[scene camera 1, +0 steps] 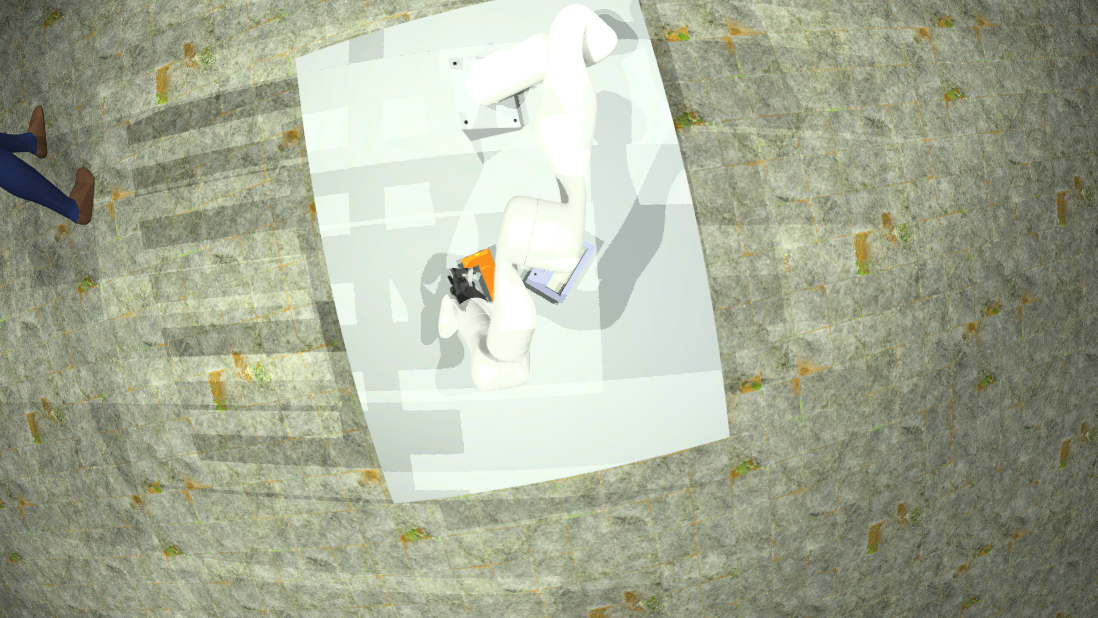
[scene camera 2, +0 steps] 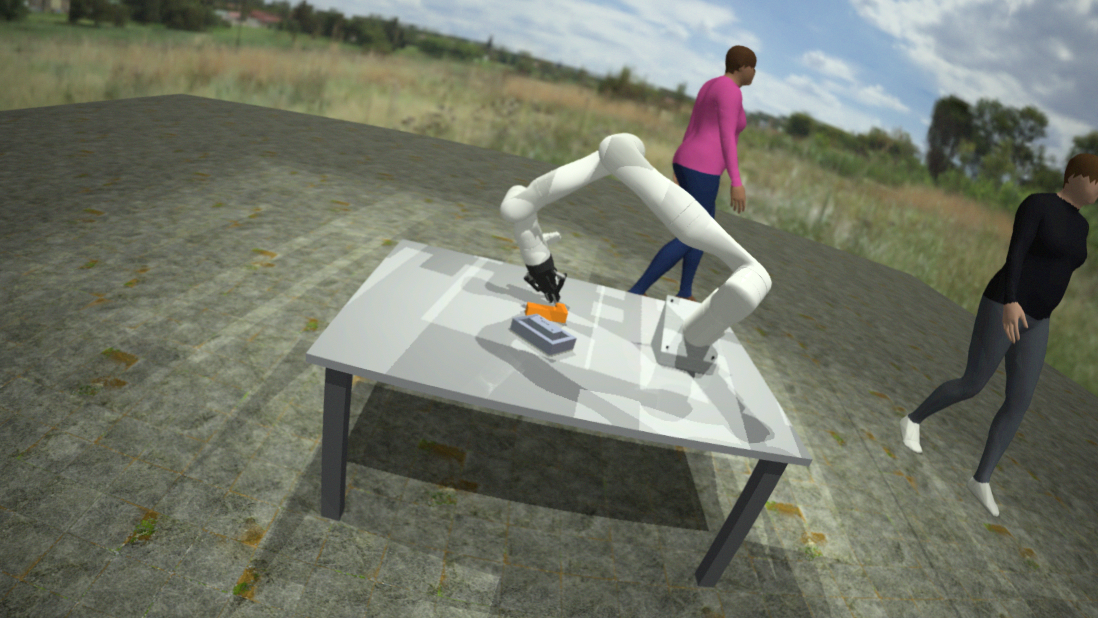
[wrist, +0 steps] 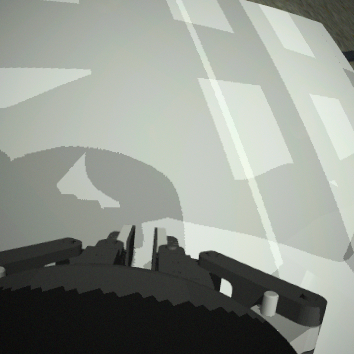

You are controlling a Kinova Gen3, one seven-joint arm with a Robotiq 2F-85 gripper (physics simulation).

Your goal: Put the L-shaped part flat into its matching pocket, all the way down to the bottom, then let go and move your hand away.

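Frame: origin at the arm's base, x right, y down, z ahead, level; centimetres.
Seen in the pictures: gripper, between the fingertips: (scene camera 1: pixel 452 273) (scene camera 2: pixel 554 301) (wrist: pixel 143 241); arm's base, origin of its link: (scene camera 1: pixel 483 86) (scene camera 2: pixel 697 330).
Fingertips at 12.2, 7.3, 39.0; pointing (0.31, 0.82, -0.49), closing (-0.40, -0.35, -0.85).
Observation:
Pixels of each thing's middle, then the offset from my fingertips to it, as dx, dy, dz. Level surfaces: height alone.
- orange L-shaped part, middle of its body: (scene camera 1: pixel 484 277) (scene camera 2: pixel 545 310) -6.8, +0.6, +1.9
- blue-grey pocket block, middle of its body: (scene camera 1: pixel 560 264) (scene camera 2: pixel 542 334) -23.3, +0.2, +1.1
- table, height of its surface: dy +2.1
The orange L-shaped part (scene camera 1: pixel 487 270) (scene camera 2: pixel 540 311) lies on the table, beside the pocket block. The blue-grey pocket block (scene camera 1: pixel 540 284) (scene camera 2: pixel 536 339) has a raised rim, and the arm covers part of it in scene camera 1. My gripper (scene camera 1: pixel 470 277) (scene camera 2: pixel 554 300) (wrist: pixel 143 241) points down at the orange part, its fingertips close to the part's top edge in scene camera 2. Its fingers are nearly together; pale table shows through the narrow gap in the wrist view, with no orange between them. The orange part does not show in the wrist view. Any contact with it is unclear.
The table (scene camera 1: pixel 653 399) (scene camera 2: pixel 399 307) carries the arm's base plate (scene camera 1: pixel 491 118) (scene camera 2: pixel 670 326). The white arm (scene camera 1: pixel 568 115) (scene camera 2: pixel 653 180) arches over the table. Two people stand beyond the table, one in a pink top (scene camera 2: pixel 708 126) and one in black (scene camera 2: pixel 1048 253).

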